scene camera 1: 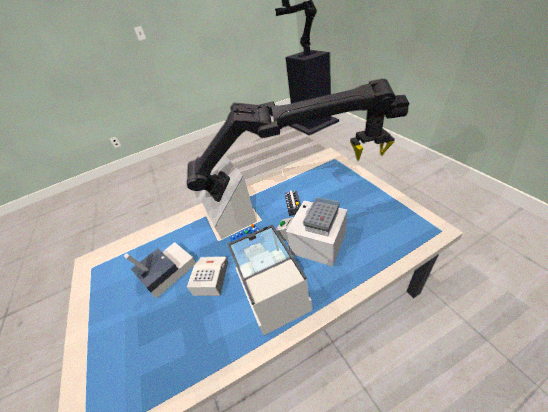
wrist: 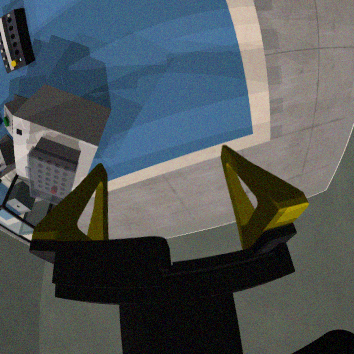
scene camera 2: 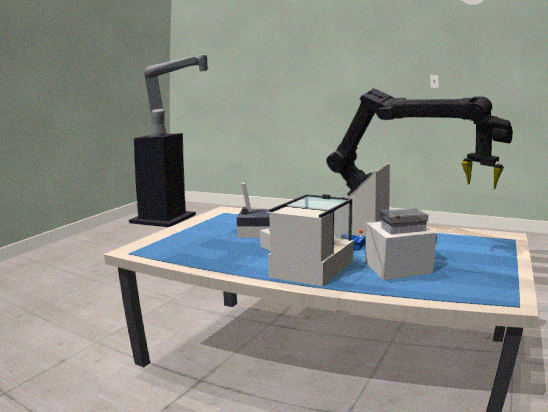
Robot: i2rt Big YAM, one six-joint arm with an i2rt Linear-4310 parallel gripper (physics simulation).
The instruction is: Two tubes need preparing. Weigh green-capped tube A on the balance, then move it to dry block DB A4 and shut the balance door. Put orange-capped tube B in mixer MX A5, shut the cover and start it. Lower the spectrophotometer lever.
my gripper: scene camera 1; wrist 161, 158; scene camera 2
same spot on my gripper: (scene camera 2: 466, 163) = (scene camera 1: 362, 147)
same spot on mixer: (scene camera 2: 401, 245) = (scene camera 1: 337, 238)
